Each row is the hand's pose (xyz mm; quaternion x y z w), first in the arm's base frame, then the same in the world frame.
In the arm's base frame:
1: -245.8 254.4 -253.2 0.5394 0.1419 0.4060 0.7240
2: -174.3 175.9 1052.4 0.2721 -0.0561 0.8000 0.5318
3: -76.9 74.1 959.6 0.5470 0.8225 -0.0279 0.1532
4: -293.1 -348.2 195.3 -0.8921 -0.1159 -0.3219 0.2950
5: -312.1 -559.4 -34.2 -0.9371 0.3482 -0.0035 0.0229
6: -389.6 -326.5 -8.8 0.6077 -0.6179 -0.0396 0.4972
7: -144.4 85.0 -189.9 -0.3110 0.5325 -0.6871 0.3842
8: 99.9 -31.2 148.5 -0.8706 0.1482 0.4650 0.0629
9: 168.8 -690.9 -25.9 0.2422 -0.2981 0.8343 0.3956
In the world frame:
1: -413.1 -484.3 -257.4 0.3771 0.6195 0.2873 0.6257
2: 315.1 310.4 486.8 0.3873 0.4260 0.7316 0.3651
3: 392.8 195.8 390.4 -0.2258 -0.8836 0.4102 0.0053
4: 137.4 -651.2 227.9 -0.9372 -0.2921 0.1432 0.1255
5: 140.5 -958.4 170.7 0.8960 -0.0872 -0.2418 0.3620
6: -36.2 -786.2 172.3 0.5172 -0.2224 0.0352 0.8257
7: -216.3 -547.8 -243.6 -0.7443 0.3339 -0.5367 0.2158
8: 173.2 -365.8 -189.7 0.6352 -0.0738 -0.6858 0.3475
9: 528.4 -950.6 -142.5 0.4681 0.1713 0.8064 0.3182

